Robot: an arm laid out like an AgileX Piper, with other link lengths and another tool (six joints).
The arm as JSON. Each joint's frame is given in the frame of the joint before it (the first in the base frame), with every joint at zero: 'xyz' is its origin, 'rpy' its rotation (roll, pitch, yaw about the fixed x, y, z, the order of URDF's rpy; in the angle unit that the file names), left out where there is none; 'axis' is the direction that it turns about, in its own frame. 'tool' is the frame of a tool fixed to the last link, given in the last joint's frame.
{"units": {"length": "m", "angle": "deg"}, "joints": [
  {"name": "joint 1", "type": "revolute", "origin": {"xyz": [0.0, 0.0, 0.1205]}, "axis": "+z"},
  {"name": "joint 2", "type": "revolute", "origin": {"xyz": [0.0, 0.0, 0.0], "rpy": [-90.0, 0.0, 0.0]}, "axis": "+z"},
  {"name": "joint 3", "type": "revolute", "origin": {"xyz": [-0.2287, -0.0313, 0.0]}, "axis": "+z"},
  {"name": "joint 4", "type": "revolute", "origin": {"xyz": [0.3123, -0.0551, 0.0], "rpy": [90.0, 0.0, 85.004]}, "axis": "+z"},
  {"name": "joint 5", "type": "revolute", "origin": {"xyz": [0.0, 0.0, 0.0], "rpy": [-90.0, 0.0, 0.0]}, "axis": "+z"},
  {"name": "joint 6", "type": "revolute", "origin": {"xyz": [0.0, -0.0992, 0.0], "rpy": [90.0, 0.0, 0.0]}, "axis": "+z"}
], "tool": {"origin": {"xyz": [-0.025, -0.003, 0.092], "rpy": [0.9, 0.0, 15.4]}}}
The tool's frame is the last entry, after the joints.
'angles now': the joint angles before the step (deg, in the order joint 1, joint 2, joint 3, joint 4, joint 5, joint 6). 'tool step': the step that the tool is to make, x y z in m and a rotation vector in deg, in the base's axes. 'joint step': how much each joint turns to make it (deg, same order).
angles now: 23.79, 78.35, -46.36, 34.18, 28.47, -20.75
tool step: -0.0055, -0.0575, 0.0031, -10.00, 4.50, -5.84
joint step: -4.13, -4.97, -0.23, -20.83, 10.15, 17.37
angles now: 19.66, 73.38, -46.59, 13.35, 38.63, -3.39
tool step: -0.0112, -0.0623, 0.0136, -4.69, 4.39, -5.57
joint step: -8.18, -5.52, 0.00, -4.79, 11.07, 1.07
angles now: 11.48, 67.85, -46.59, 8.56, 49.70, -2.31
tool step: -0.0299, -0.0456, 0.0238, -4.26, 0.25, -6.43
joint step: -4.11, -10.75, 3.32, -6.46, 8.04, 4.88
